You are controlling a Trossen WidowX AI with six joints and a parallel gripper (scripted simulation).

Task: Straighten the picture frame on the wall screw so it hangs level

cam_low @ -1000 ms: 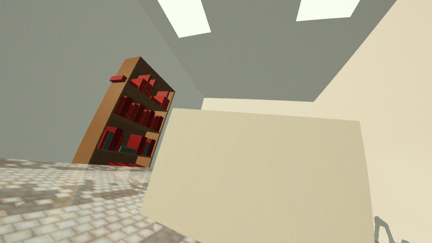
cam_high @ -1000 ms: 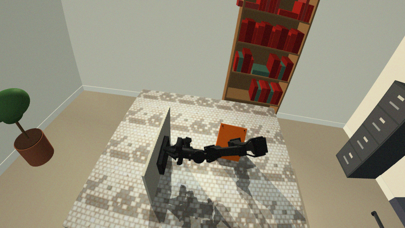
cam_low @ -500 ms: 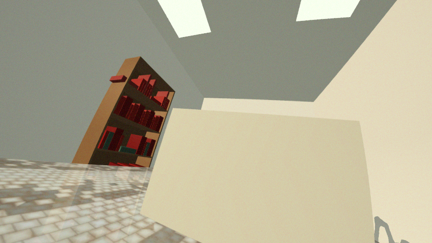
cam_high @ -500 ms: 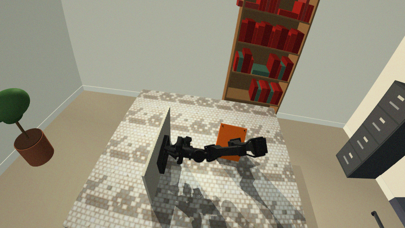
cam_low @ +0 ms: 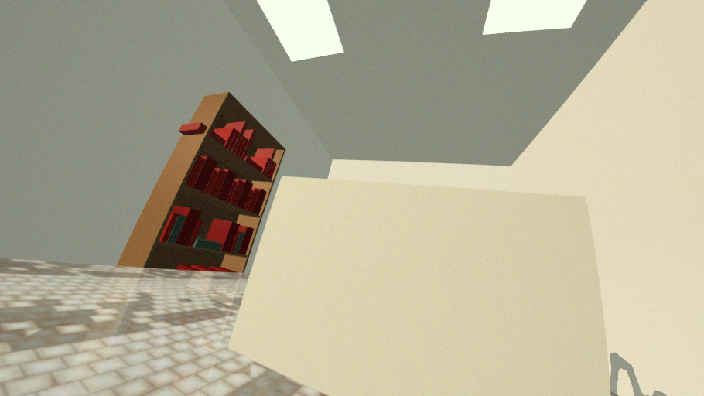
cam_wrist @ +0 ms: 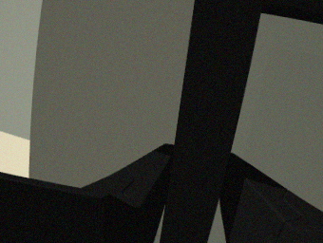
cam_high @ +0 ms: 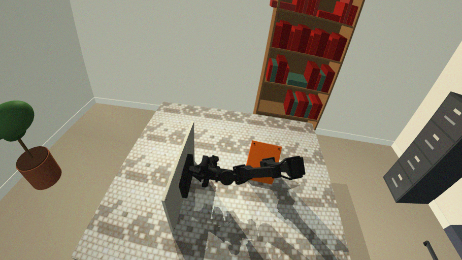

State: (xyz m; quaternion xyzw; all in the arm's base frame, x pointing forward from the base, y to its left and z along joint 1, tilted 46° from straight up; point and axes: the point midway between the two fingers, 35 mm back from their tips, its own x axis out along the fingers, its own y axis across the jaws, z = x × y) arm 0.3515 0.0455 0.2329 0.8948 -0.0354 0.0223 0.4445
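Right now the black picture frame is 5 cm below my gripper tip and 1 cm ahead of it. Round my gripper tip: wall panel 7 cm below, 2 cm ahead, 1 cm to the right.
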